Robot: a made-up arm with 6 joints. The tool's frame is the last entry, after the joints. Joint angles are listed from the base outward.
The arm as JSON. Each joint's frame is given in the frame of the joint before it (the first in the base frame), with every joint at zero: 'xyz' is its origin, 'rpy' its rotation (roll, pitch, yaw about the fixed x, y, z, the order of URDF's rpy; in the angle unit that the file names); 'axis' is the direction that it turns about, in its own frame. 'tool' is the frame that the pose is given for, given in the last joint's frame.
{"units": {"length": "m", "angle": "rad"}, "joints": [
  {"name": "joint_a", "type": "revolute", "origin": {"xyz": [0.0, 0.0, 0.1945], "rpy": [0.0, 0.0, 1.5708]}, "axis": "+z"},
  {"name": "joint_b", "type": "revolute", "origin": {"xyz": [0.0, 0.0, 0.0], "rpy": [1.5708, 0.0, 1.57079]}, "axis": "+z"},
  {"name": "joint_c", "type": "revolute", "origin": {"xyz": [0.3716, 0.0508, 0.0], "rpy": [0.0, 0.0, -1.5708]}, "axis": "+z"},
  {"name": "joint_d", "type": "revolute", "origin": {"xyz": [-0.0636, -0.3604, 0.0], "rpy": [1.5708, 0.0, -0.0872]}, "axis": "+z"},
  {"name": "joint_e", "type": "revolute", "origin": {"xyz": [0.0, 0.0, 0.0], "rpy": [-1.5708, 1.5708, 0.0]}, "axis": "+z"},
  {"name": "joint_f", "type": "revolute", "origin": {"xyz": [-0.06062, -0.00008, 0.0], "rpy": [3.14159, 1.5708, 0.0]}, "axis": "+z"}
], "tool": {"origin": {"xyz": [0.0, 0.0, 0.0], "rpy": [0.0, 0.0, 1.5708]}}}
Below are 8 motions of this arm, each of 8 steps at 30 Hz.
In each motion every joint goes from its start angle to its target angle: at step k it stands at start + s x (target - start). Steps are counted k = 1, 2, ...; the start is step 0. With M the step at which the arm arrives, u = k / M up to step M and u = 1 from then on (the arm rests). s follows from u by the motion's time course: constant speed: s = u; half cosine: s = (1 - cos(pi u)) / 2; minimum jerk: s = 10 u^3 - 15 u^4 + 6 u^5.
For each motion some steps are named. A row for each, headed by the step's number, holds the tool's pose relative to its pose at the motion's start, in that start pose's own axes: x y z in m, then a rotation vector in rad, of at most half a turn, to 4 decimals.
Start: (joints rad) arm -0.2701 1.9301 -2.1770 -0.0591 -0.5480 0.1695
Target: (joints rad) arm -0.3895 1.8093 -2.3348 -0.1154 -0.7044 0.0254
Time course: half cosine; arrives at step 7
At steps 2, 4, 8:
2: -0.0319 -0.0079 0.0057 -0.0019 -0.0811 -0.0558
4: -0.1048 -0.0217 0.0126 -0.0029 -0.2622 -0.1854
8: -0.1722 -0.0290 0.0118 -0.0003 -0.4273 -0.3087

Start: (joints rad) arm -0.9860 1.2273 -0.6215 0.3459 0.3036 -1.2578
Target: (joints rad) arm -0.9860 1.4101 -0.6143 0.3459 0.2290 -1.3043
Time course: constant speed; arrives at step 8
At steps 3, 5, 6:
3: 0.0059 0.0030 0.0228 -0.0303 0.0338 -0.0105
5: 0.0103 0.0058 0.0378 -0.0508 0.0561 -0.0179
6: 0.0127 0.0074 0.0452 -0.0612 0.0672 -0.0217

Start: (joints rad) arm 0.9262 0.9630 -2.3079 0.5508 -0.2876 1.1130
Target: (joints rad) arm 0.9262 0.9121 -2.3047 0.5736 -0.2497 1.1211
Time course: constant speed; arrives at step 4
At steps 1, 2, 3, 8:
1: 0.0007 0.0089 -0.0010 -0.0026 0.0037 0.0092
2: 0.0014 0.0178 -0.0022 -0.0051 0.0075 0.0185
3: 0.0021 0.0267 -0.0035 -0.0077 0.0114 0.0277
8: 0.0028 0.0356 -0.0048 -0.0103 0.0155 0.0368

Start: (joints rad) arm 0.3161 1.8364 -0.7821 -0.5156 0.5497 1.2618
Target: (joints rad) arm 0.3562 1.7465 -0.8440 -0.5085 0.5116 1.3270
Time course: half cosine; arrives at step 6
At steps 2, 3, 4, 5, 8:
2: -0.0040 0.0058 -0.0125 -0.0390 -0.0277 0.0179
3: -0.0078 0.0112 -0.0255 -0.0787 -0.0545 0.0356
4: -0.0112 0.0163 -0.0388 -0.1191 -0.0803 0.0533
5: -0.0136 0.0198 -0.0488 -0.1491 -0.0986 0.0660
8: -0.0144 0.0210 -0.0525 -0.1602 -0.1051 0.0707

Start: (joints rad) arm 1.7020 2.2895 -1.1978 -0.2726 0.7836 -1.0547
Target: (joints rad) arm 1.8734 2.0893 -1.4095 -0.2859 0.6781 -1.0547
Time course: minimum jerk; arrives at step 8
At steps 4, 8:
4: -0.0365 -0.0162 -0.0918 0.2576 -0.0836 -0.0505
8: -0.0696 -0.0116 -0.1917 0.5084 -0.1852 -0.1039

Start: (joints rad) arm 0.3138 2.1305 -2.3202 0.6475 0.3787 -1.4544
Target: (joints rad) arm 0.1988 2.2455 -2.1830 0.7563 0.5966 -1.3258
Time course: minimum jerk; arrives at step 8
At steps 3, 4, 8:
3: 0.0413 0.0138 0.0128 -0.0879 0.0649 0.0825
4: 0.0753 0.0254 0.0208 -0.1565 0.1183 0.1539
8: 0.1508 0.0520 0.0307 -0.2986 0.2369 0.3251

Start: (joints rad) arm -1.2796 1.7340 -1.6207 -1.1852 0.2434 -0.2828
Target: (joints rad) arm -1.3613 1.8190 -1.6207 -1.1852 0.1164 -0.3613
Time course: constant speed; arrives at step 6
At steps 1, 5, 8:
1: 0.0054 0.0059 0.0074 -0.0066 -0.0053 -0.0145
5: 0.0287 0.0303 0.0354 -0.0331 -0.0279 -0.0689
8: 0.0349 0.0366 0.0420 -0.0396 -0.0338 -0.0816

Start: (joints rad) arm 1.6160 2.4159 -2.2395 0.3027 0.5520 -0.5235
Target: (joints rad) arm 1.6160 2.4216 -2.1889 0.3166 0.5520 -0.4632
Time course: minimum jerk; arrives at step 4
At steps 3, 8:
3: 0.0186 0.0035 0.0119 -0.0172 0.0454 0.0727
8: 0.0208 0.0039 0.0132 -0.0190 0.0507 0.0811

